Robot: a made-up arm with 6 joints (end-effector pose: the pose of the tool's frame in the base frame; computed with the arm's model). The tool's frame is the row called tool.
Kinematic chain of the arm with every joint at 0, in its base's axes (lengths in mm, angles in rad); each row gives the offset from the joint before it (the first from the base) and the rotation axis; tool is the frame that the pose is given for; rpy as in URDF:
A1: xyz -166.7 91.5 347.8 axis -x
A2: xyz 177.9 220 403.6 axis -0.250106 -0.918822 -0.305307
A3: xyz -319.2 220.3 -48 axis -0.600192 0.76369 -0.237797
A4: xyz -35.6 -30.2 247 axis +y
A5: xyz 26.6 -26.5 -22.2 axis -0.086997 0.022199 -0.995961
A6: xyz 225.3 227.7 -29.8 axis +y
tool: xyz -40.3 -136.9 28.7 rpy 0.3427 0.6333 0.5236
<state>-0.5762 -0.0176 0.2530 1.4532 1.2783 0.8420</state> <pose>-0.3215 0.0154 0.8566 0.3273 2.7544 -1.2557</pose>
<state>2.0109 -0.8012 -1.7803 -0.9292 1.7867 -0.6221</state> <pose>-0.2546 0.4833 0.1441 0.4269 -0.9964 -0.4897</pose>
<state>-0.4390 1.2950 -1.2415 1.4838 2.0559 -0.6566</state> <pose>-0.0348 0.1794 0.4054 0.5163 -0.3395 -1.4023</pose>
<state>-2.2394 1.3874 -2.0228 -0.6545 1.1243 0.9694</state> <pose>-0.0631 0.0207 0.2919 1.1544 -2.6804 0.0969</pose>
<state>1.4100 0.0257 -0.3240 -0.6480 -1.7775 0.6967</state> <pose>-0.5001 0.6973 -0.0842 -2.5167 1.5291 0.8533</pose>
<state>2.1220 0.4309 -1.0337 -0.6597 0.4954 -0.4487</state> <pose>-0.4307 0.3662 -0.1148 -1.0389 -0.5826 1.5352</pose>
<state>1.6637 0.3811 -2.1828 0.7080 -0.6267 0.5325</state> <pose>-0.4368 0.2433 -0.0373 -1.8409 1.0916 1.7810</pose>
